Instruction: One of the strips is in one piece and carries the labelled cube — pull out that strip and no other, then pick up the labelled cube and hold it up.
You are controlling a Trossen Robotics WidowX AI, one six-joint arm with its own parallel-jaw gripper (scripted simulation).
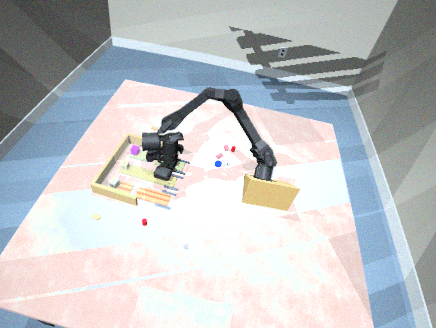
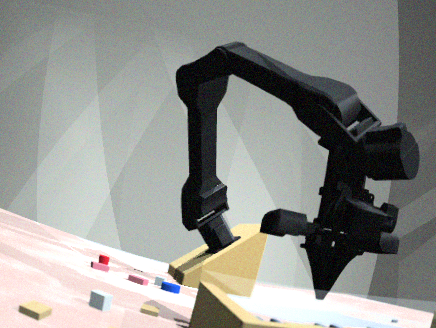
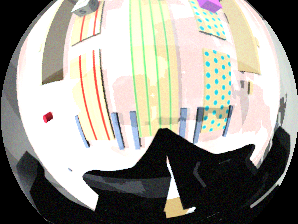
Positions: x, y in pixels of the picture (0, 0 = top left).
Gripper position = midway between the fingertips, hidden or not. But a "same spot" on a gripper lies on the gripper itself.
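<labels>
I can see my gripper in image 1 (168, 174), and image 2 and image 3 show it as well. On my gripper, what sits at (image 2: 327, 263) is the same spot as (image 3: 192, 155).
</labels>
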